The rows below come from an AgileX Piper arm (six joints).
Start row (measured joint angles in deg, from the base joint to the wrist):
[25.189 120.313 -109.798 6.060 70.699 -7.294]
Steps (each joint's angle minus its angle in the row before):
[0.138 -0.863 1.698 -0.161 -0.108 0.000]
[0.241 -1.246 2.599 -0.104 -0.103 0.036]
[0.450 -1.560 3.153 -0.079 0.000 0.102]
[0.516 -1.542 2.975 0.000 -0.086 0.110]
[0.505 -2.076 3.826 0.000 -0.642 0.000]
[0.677 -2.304 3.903 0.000 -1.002 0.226]
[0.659 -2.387 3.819 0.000 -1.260 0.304]
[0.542 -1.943 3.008 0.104 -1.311 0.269]
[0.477 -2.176 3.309 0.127 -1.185 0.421]
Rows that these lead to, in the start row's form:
[25.327 119.450 -108.100 5.899 70.591 -7.294]
[25.568 118.204 -105.501 5.795 70.488 -7.258]
[26.018 116.644 -102.348 5.716 70.488 -7.156]
[26.534 115.102 -99.373 5.716 70.402 -7.046]
[27.039 113.026 -95.547 5.716 69.760 -7.046]
[27.716 110.722 -91.644 5.716 68.758 -6.820]
[28.375 108.335 -87.825 5.716 67.498 -6.516]
[28.917 106.392 -84.817 5.820 66.187 -6.247]
[29.394 104.216 -81.508 5.947 65.002 -5.826]

